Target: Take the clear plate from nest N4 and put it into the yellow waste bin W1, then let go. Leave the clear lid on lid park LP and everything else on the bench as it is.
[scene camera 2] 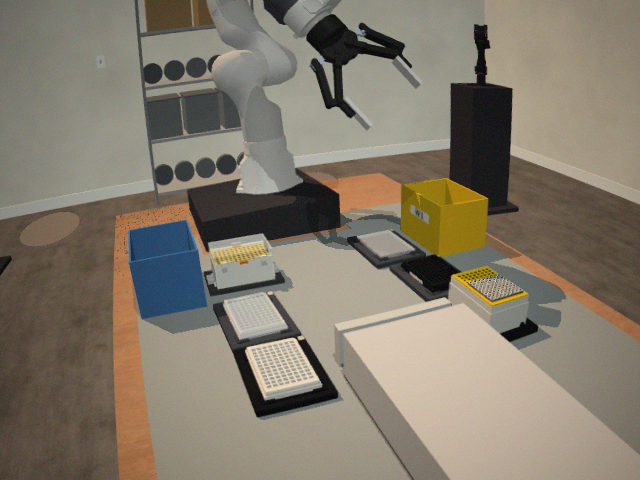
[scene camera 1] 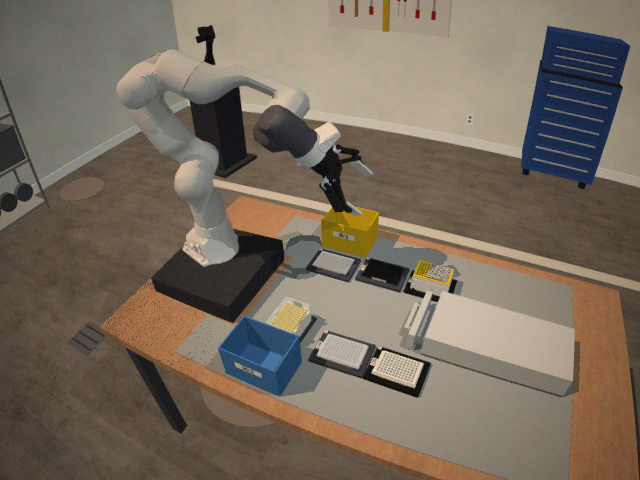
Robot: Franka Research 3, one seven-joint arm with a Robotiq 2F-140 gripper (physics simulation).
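Observation:
The clear plate (scene camera 1: 343,351) (scene camera 2: 254,315), pale with many small wells, lies flat on a dark grey nest (scene camera 1: 316,356) (scene camera 2: 225,326) in the nearer row in scene camera 1; no nest label is readable. The clear lid (scene camera 1: 334,262) (scene camera 2: 386,243), thin and flat, lies on a dark holder (scene camera 1: 351,273) (scene camera 2: 381,261) beside the yellow waste bin W1 (scene camera 1: 361,238) (scene camera 2: 462,227). The bin stands upright; its floor is hidden. My gripper (scene camera 1: 364,192) (scene camera 2: 394,105) is open with nothing between its fingers. It is in the air, high above the bench and tilted, away from the plate.
A white plate (scene camera 1: 398,367) (scene camera 2: 283,367) sits next to the clear plate. A blue bin (scene camera 1: 279,361) (scene camera 2: 168,284) and a yellow tip box (scene camera 1: 289,316) (scene camera 2: 241,268) stand near it. A black plate (scene camera 1: 383,271) (scene camera 2: 430,272), another tip box (scene camera 1: 432,277) (scene camera 2: 485,304) and a large pale device (scene camera 1: 501,335) (scene camera 2: 454,372) stand opposite.

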